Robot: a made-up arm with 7 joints.
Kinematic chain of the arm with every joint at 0, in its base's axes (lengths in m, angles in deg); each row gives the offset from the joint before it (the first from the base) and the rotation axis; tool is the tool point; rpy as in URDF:
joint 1: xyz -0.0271 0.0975 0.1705 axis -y
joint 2: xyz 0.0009 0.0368 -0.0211 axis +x
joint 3: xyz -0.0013 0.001 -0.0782 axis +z
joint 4: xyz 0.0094 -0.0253 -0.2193 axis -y
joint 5: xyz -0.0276 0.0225 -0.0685 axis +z
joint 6: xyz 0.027 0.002 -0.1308 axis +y
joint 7: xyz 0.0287 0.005 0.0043 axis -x
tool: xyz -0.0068 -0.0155 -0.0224 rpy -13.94 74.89 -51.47
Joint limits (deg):
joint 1: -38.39..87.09
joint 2: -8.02..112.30
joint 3: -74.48..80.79
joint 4: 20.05..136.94
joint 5: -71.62..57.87
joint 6: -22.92..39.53
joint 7: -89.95..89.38
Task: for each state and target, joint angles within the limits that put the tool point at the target. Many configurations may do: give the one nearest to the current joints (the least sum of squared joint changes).
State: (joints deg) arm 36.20 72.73 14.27 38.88 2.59 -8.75 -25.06
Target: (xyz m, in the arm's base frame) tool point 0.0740 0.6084 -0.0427
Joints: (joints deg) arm 5.82 61.72 21.16 20.05 18.47 30.66 -34.55
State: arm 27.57 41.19 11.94 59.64 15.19 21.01 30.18
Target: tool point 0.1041 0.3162 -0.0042
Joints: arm -14.45 33.29 28.42 112.49 20.30 13.14 38.78
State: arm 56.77 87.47 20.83 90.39 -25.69 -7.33 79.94
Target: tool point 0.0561 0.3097 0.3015
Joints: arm 53.43 94.13 20.40 126.33 -19.31 0.25 74.70
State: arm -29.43 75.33 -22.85 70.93 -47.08 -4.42 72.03
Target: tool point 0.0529 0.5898 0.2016
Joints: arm -15.63 112.30 -32.69 40.11 -55.26 -6.84 72.66
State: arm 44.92 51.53 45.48 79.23 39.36 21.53 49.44
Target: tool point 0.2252 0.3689 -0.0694
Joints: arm 19.98 16.57 39.09 70.17 38.31 19.96 51.12
